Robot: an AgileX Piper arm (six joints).
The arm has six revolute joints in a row. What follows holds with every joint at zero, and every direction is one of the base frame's.
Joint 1 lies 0.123 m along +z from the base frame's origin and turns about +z.
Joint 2 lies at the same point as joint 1 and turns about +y.
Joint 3 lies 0.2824 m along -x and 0.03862 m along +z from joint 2 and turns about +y.
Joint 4 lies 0.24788 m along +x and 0.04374 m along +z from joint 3 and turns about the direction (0.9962, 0, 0.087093).
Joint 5 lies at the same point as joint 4 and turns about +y.
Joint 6 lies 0.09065 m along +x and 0.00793 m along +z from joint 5 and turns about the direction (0.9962, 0, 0.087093).
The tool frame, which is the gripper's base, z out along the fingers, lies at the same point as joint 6; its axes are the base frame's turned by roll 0, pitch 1.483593 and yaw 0 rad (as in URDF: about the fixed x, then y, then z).
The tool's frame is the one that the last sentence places.
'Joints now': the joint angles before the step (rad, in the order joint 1, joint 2, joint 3, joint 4, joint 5, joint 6). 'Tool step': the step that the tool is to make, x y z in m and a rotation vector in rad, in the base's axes. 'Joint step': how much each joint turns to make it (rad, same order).
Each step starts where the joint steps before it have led.
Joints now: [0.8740, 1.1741, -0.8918, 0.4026, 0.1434, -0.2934]
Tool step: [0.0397, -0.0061, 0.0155, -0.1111, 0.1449, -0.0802]
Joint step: [-0.1420, 0.0997, -0.1963, -0.1013, 0.2830, 0.1230]
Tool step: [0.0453, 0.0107, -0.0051, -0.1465, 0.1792, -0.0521]
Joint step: [-0.0736, 0.1875, -0.2200, -0.0770, 0.2607, 0.0906]
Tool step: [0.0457, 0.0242, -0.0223, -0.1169, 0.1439, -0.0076]
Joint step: [-0.0250, 0.2246, -0.2159, -0.0288, 0.1762, 0.0290]
